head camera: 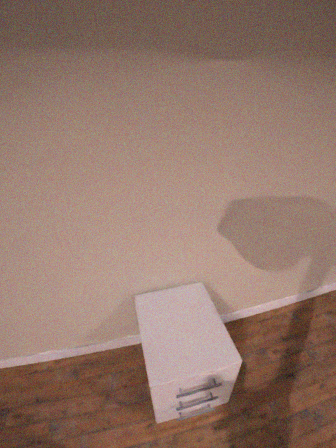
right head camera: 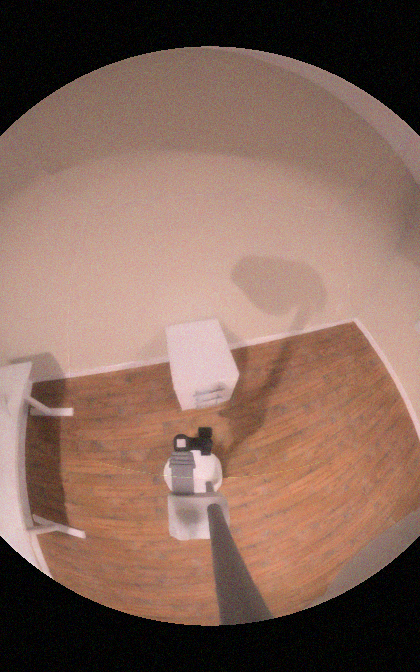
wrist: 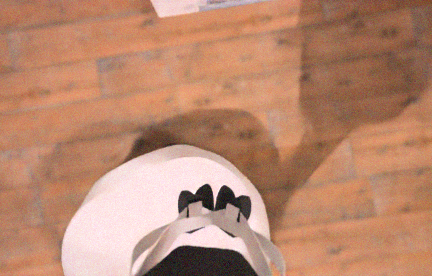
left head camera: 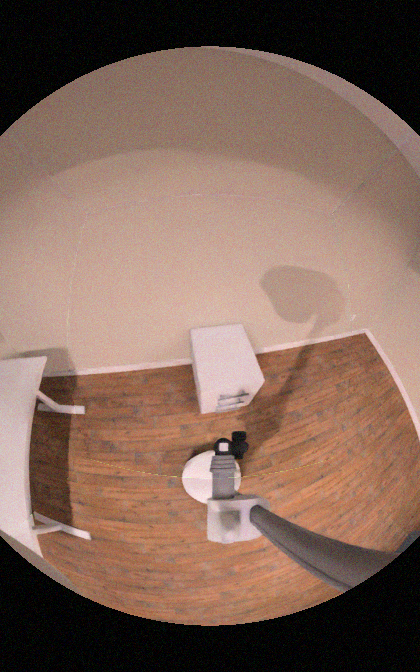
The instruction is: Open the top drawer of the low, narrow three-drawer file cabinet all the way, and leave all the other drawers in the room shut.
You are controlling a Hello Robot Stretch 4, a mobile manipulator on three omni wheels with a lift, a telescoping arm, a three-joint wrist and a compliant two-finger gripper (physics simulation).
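Places are measured from the robot's base along level axes (x ahead, y right, z down), in millimetres.
Pixels of known places: gripper, fingertip midpoint: (wrist: 215,200); robot's base, link origin: (left head camera: 210,475).
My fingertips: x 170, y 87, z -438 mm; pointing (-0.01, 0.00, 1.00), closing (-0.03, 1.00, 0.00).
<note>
Ahead of a thing's pixels: the offset from my fingertips to its top centre. "spot": to the spot under its first point. Level surfaces: height alone.
The low white three-drawer file cabinet {dz -56, dx +663, dy -20 mm} (head camera: 185,335) (left head camera: 222,355) (right head camera: 200,350) stands against the wall, with its drawer front toward me. Its top handle {spot: dz +32, dx +375, dy +39 mm} (head camera: 199,389) is a grey bar above two similar bars. All three drawers look shut, flush with the front. In the wrist view, a corner of the cabinet (wrist: 175,7) shows at the top edge. My gripper (wrist: 215,200) is shut and empty, its dark fingertips almost together over my white round base. It is clear of the cabinet front. In both side head views the fingers are hidden under the black wrist parts.
My white round base (left head camera: 197,477) (right head camera: 202,467) (wrist: 145,210) is below the retracted arm. A white table {dz -256 mm} (left head camera: 15,430) (right head camera: 10,450) with angled feet stands at the left. The wall's white baseboard {spot: dz +389, dx +786, dy -795 mm} (head camera: 65,351) runs behind the cabinet. Wood floor lies between base and cabinet.
</note>
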